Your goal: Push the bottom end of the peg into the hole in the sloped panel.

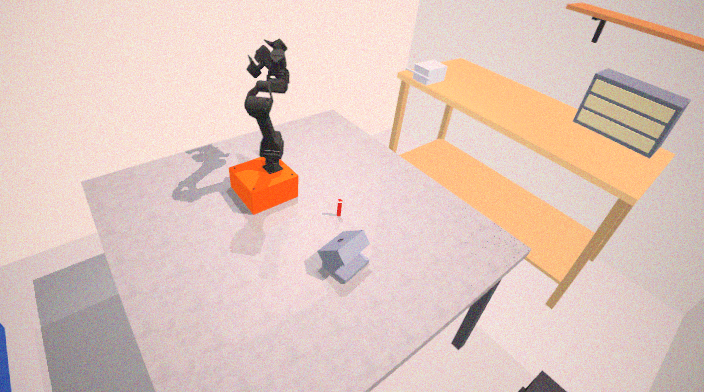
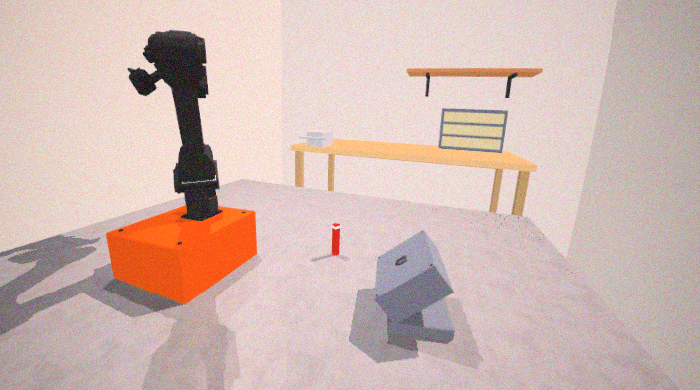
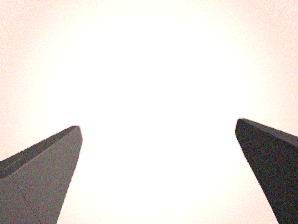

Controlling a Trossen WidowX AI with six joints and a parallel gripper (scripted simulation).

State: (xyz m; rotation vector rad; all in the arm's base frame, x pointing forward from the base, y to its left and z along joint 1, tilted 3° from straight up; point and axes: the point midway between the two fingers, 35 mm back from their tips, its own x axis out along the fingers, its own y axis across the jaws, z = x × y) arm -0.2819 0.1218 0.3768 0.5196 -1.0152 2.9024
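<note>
The red peg is 610 mm ahead of my gripper tip, 20 mm to the left of it and 420 mm below it. Round my gripper tip: grey sloped panel: 810 mm ahead, 110 mm to the right, 400 mm below.
</note>
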